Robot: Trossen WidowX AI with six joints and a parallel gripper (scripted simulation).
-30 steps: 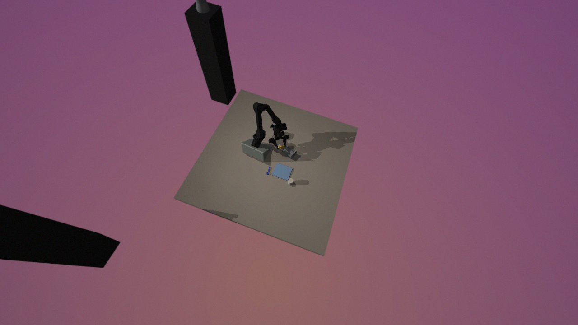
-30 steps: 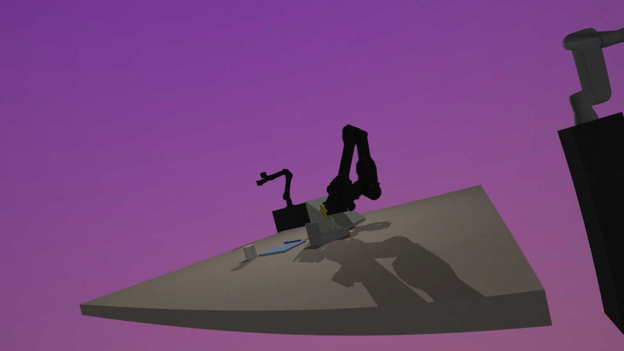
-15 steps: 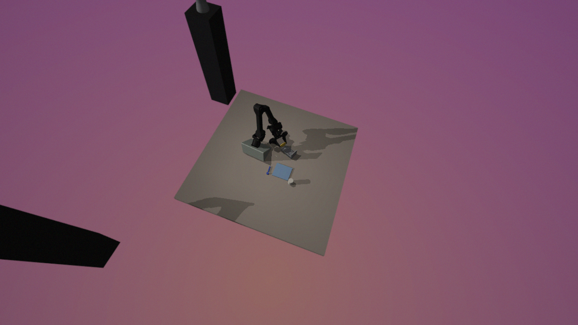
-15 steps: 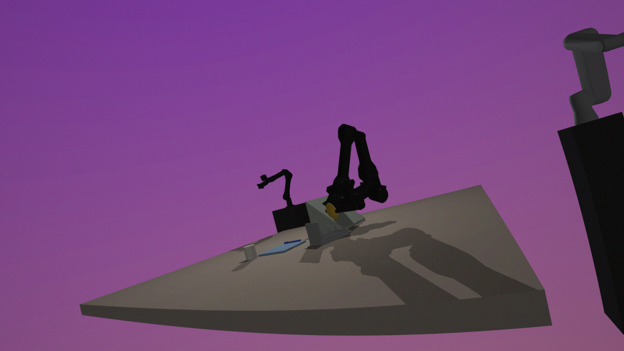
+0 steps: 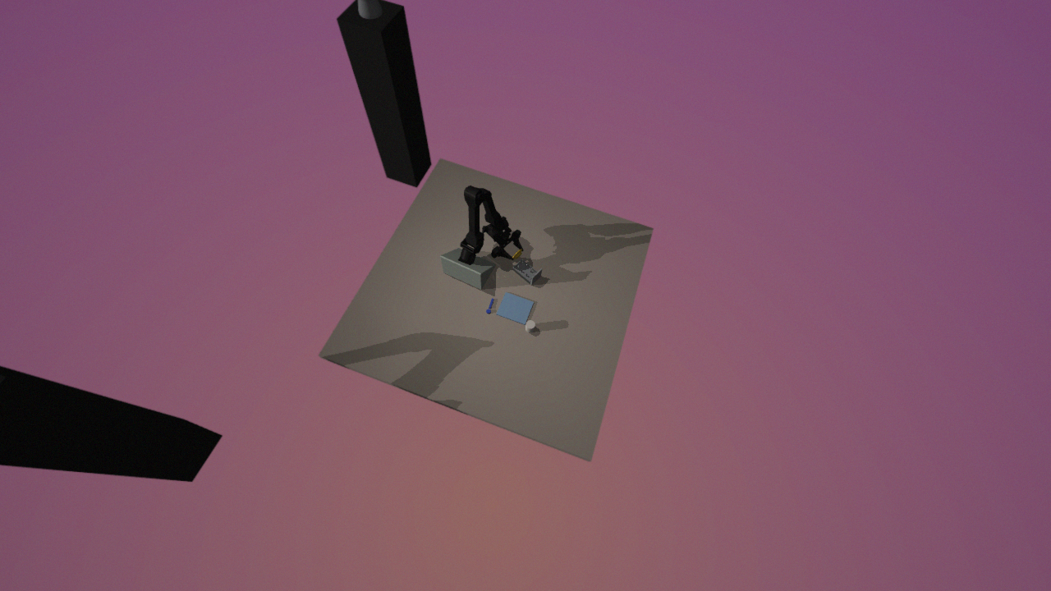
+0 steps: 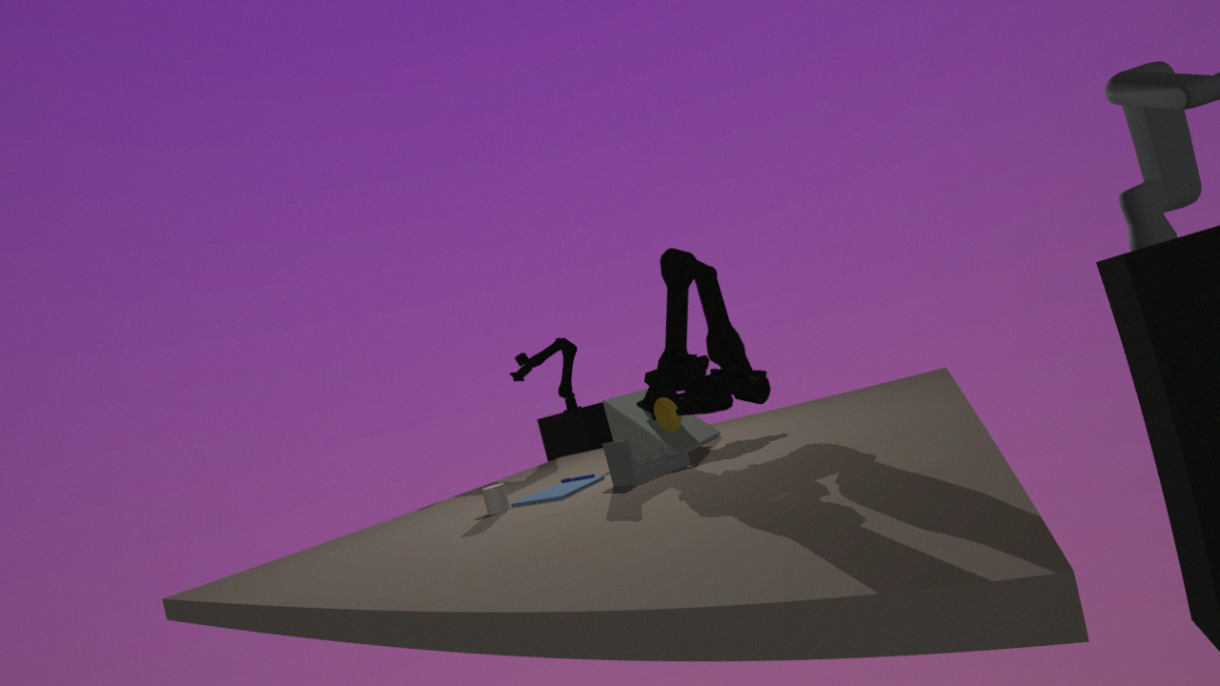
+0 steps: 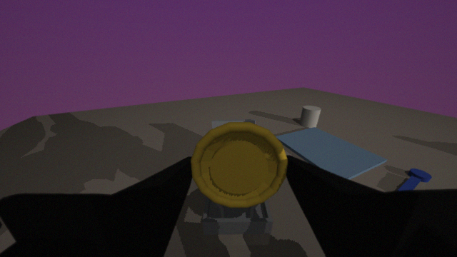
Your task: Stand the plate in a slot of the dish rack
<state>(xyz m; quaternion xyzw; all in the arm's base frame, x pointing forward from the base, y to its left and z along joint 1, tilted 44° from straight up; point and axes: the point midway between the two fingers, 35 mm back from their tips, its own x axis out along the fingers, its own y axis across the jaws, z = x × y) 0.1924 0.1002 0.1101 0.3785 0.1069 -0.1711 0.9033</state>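
The grey dish rack lies 8 cm below my gripper tip, 6 cm ahead of it and 3 cm to the right of it. Round my gripper tip: yellow plate (right at my gripper tip); then light blue mat (24 cm to the right, 10 cm below, 8 cm ahead); then blue spoon (28 cm to the right, 10 cm below, 4 cm behind).
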